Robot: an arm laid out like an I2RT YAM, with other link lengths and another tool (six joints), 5 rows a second.
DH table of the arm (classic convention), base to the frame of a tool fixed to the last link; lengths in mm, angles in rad. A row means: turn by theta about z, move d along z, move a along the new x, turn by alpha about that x. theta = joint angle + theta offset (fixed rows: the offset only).
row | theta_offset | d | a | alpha
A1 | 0 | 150.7 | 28 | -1.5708
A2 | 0 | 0 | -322.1 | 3.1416
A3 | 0.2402 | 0 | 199.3 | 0
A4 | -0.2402 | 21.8 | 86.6 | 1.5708
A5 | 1.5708 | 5.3 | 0 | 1.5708
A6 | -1.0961 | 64 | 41.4 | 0.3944
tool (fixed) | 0 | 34.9 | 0 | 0
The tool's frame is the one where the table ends.
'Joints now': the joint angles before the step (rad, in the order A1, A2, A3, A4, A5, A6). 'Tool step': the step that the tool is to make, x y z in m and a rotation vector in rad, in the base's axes. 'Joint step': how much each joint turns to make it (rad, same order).
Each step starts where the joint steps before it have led.
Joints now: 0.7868, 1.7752, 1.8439, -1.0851, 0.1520, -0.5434
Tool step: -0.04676, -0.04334, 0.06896, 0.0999, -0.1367, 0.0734
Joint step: -0.0107, -0.2129, -0.0001, -0.0339, -0.0302, -0.0831
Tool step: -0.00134, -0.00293, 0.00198, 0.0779, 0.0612, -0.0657
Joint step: 0.0023, -0.0114, -0.0090, -0.0040, -0.0278, 0.1171
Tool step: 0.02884, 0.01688, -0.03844, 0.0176, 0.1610, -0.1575
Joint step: 0.0007, 0.1087, -0.0138, 0.0008, 0.0000, 0.2028
